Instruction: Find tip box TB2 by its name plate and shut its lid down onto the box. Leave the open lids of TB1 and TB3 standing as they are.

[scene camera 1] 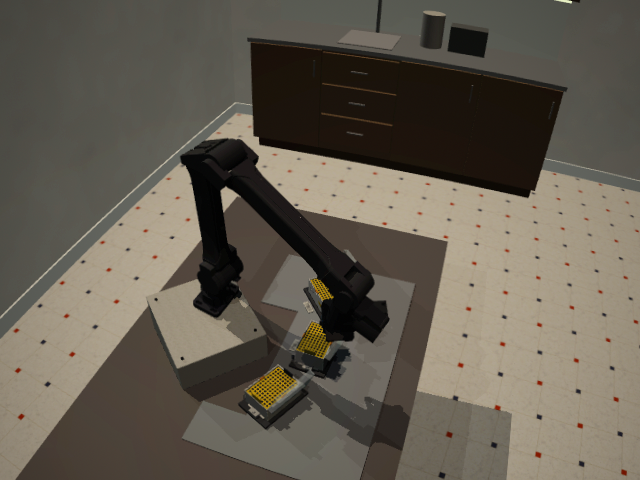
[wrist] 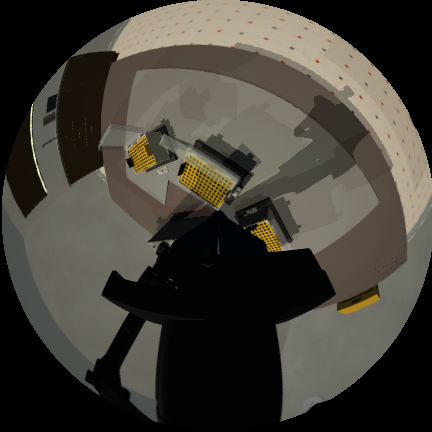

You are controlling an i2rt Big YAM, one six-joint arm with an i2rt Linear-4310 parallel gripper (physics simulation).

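Places are measured from the arm's base along level axes (x right, y up, z back), in metres.
Where they show: gripper, between the fingertips: [scene camera 1: 332, 332] [wrist: 217, 215]; arm's base, origin of its link: [scene camera 1: 216, 297].
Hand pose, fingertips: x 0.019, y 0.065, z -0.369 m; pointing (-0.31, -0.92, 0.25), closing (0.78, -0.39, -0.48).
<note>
Each offset is from my fingertips to the top centre of the thing. "spot": to the spot under its first point. Level surfaces: height alone.
Tip box TB2 {dx -0.060, dy -0.108, dz +0.067 m} [scene camera 1: 314, 339] [wrist: 204, 184], with a yellow tip rack, is the middle box; its name plate is not readable. Its translucent lid {spot: dx -0.034, dy -0.040, dz -0.020 m} [wrist: 216, 169] shows over the rack's far edge; its exact angle cannot be told. The other two are TB1 and TB3, which I cannot tell apart: a back box {dx -0.263, dy -0.108, dz +0.126 m} [scene camera 1: 321, 290] [wrist: 142, 155] with its lid {spot: dx -0.318, dy -0.090, dz +0.083 m} [wrist: 120, 137] standing open, and a front box {dx +0.138, dy -0.108, dz +0.097 m} [scene camera 1: 271, 387] [wrist: 267, 236] with its lid [scene camera 1: 306, 379] raised. My gripper [wrist: 217, 215] is shut and empty, its tips overlapping TB2's near corner in the wrist view. In the scene view its tips cannot be made out.
The boxes stand on a grey mat {dy -0.183 m} [scene camera 1: 336, 449] [wrist: 165, 82] over a brown floor area [scene camera 1: 129, 434]. The pale robot base block [scene camera 1: 206, 341] is left of them. A dark cabinet [scene camera 1: 434, 118] stands at the back. A yellow object [wrist: 359, 301] lies at the wrist view's lower right.
</note>
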